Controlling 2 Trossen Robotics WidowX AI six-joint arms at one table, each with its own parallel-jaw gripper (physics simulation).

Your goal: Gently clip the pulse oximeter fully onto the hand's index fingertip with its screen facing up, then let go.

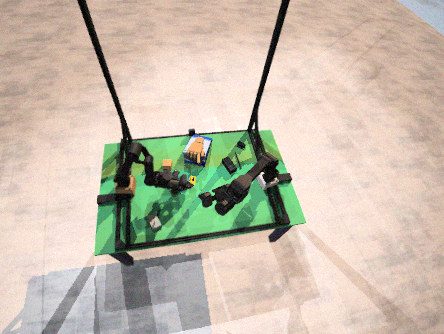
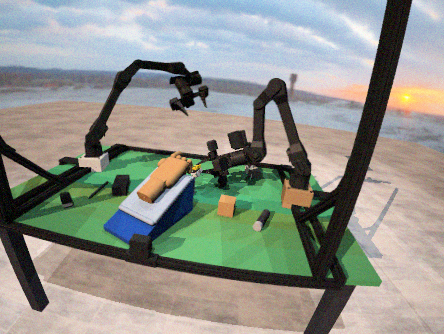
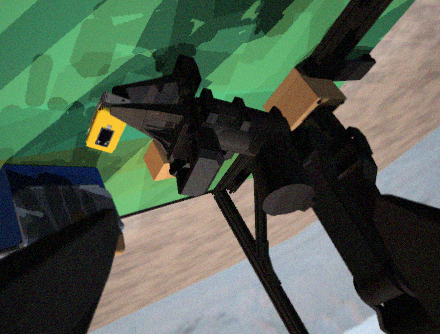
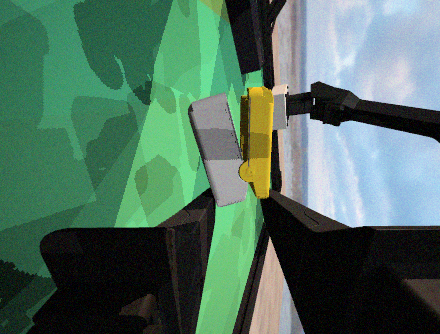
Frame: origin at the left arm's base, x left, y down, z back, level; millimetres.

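Seen in the pictures: left gripper, fingertip midpoint: [image 2: 197, 111] [image 3: 246, 214]; right gripper, fingertip midpoint: [image 1: 192, 186] [image 2: 197, 168] [image 3: 111, 99] [image 4: 237, 193]; left arm's base, origin of the base link: [image 1: 268, 177] [image 2: 93, 155] [image 4: 287, 105]; right arm's base, origin of the base link: [image 1: 124, 182] [image 2: 298, 185] [image 3: 315, 117].
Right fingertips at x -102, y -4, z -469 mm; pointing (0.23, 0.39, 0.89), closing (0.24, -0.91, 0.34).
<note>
Pixels of each thing's top centre, then the offset from my right fingertips to it.
- pulse oximeter, middle of its top: [image 4: 279, 147] [image 3: 117, 139] [image 2: 197, 164] [image 1: 191, 179] dy -27, dx -30, dz +5 mm
- orange cube, middle of its top: [image 3: 171, 170] [image 2: 227, 199] [image 1: 167, 162] dy +13, dx -222, dz -96 mm
- dark cylinder, middle of its top: [image 2: 262, 215] dy +36, dx -282, dz -202 mm
- black box, middle of its top: [image 4: 257, 29] [image 2: 120, 180] [image 1: 229, 163] dy +28, dx -91, dz +286 mm
- pen, middle of its top: [image 2: 98, 188] [image 1: 238, 159] dy +54, dx -118, dz +366 mm
- small black block, middle of its top: [image 2: 65, 195] [image 1: 241, 143] dy +31, dx -218, dz +437 mm
The pulse oximeter [image 1: 192, 179] [image 2: 197, 169] [image 3: 105, 134] [image 4: 256, 139] is yellow on top with a grey lower jaw. Its dark screen faces up and its jaws are spread. My right gripper [image 1: 187, 183] [image 2: 203, 167] [image 4: 237, 193] is shut on its rear end and holds it above the table, just off the fingertips of the tan hand [image 1: 197, 150] [image 2: 166, 175]. The hand lies on a blue wedge with a grey top [image 1: 208, 142] [image 2: 171, 212]. My left gripper [image 1: 205, 199] [image 2: 194, 107] is open and empty, high above the table.
An orange cube [image 1: 167, 164] [image 2: 226, 205] and a dark cylinder [image 2: 261, 220] lie on the green table near the right arm. A black box [image 1: 228, 164] [image 2: 120, 185], a pen [image 1: 238, 160] [image 2: 98, 189] and a small black block [image 1: 241, 144] lie by the left arm.
</note>
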